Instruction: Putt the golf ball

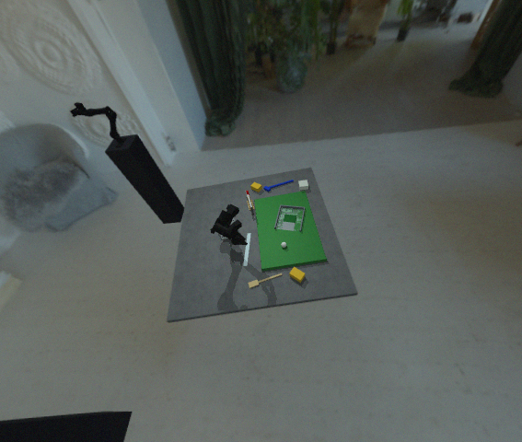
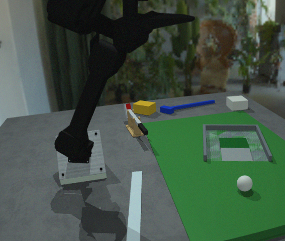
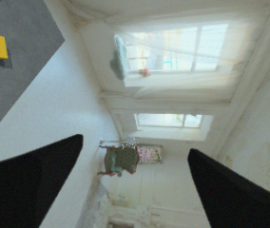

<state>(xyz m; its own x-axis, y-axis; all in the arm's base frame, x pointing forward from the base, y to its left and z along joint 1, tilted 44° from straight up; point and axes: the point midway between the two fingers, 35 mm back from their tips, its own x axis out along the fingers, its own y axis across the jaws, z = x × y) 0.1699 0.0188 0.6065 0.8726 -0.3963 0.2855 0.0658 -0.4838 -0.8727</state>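
Now: the pale blue strip 10 cm behind my gripper tip, 25 cm to the left of it and 49 cm below it. From my gripper tip the other things lie so: blue putter 18 cm ahead, 93 cm to the left, 48 cm below; then wooden rack 9 cm behind, 72 cm to the left, 46 cm below; then white golf ball 19 cm ahead, 25 cm to the left, 47 cm below.
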